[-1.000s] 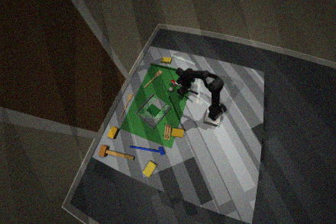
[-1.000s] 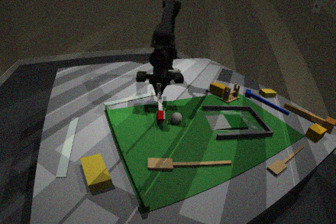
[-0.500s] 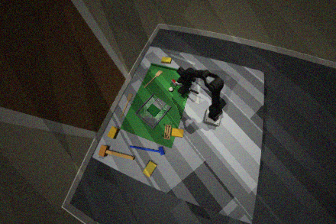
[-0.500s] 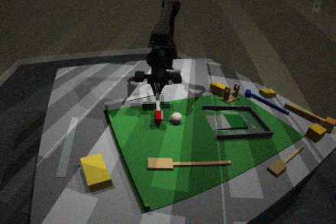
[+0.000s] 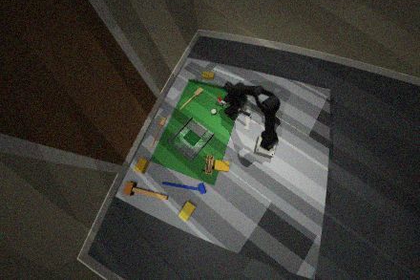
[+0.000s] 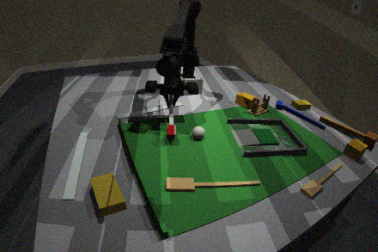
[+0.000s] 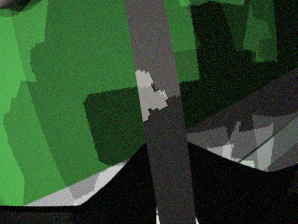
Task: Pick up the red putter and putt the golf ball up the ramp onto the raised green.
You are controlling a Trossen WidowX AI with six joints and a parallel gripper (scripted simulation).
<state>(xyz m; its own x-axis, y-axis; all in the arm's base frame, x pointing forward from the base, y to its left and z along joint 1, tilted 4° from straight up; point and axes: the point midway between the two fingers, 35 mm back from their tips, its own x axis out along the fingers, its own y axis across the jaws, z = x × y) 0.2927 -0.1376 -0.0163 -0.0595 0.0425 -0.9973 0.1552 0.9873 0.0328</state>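
Now: the white golf ball 140 mm ahead of my gripper tip, 70 mm to the left of it and 20 mm below it. Round my gripper tip: blue putter (30 mm ahead, 620 mm to the left, 30 mm below); then red putter (30 mm ahead, 20 mm above).
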